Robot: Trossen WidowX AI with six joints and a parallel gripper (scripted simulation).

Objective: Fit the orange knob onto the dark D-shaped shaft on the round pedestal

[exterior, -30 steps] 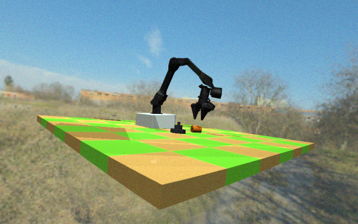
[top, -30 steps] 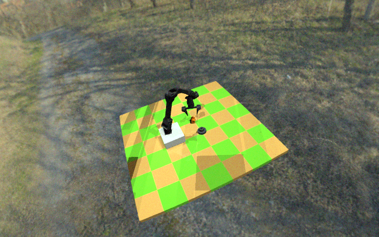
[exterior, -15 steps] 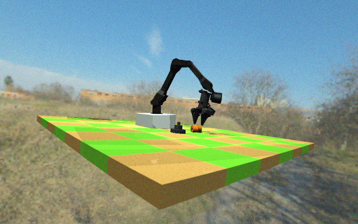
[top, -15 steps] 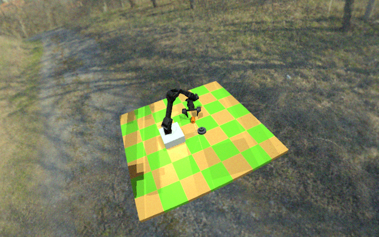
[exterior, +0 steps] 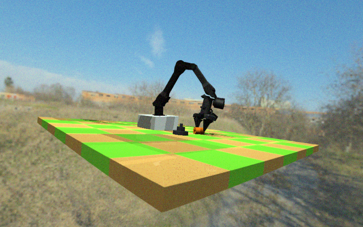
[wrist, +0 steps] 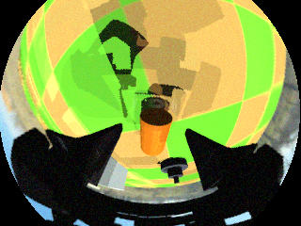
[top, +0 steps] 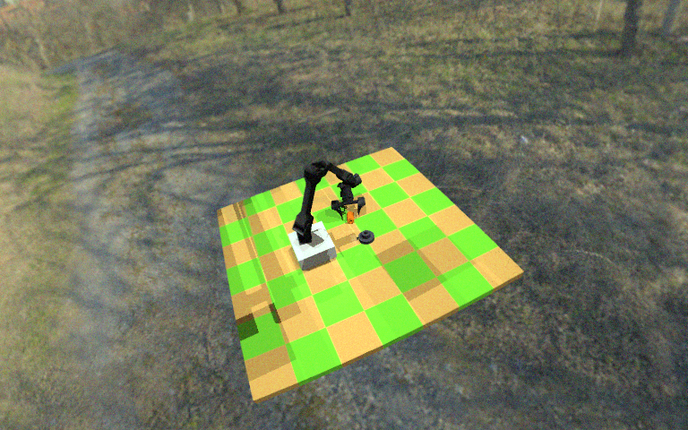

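My gripper tip is 10 mm to the left of the orange knob. From my gripper tip the other things lie so: round dark pedestal (50 mm ahead, 180 mm to the right, 10 mm above).
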